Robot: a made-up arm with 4 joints.
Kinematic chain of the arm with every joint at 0, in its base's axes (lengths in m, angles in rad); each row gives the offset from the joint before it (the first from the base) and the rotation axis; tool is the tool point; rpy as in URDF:
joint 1: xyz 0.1 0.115 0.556 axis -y
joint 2: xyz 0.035 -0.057 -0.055 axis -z
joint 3: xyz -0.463 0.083 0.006 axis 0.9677 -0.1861 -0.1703
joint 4: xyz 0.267 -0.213 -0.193 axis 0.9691 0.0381 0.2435
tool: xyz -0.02 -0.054 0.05 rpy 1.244 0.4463 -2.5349
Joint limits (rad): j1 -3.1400..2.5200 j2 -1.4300..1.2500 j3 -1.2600..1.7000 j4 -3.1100..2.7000
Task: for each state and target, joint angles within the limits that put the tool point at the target. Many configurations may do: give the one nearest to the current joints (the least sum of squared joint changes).
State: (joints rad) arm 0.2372 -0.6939 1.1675 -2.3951
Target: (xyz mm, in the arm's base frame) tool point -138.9 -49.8 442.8
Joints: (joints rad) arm -0.4824 -1.2258 1.3816 -2.2292
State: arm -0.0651 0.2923 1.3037 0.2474
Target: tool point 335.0 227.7 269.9
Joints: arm 0.8227 0.6559 1.2579 0.7078
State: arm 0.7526 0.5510 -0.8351 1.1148
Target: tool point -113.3 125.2 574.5
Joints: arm 0.1747 1.2314 -1.2169 0.9739
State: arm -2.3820 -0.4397 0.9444 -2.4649
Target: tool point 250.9 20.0 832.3
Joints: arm -3.1084 -0.6159 0.8022 -2.5145
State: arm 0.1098 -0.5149 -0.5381 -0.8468
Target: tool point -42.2 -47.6 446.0
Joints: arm 0.4512 0.0815 -0.8687 -1.0394
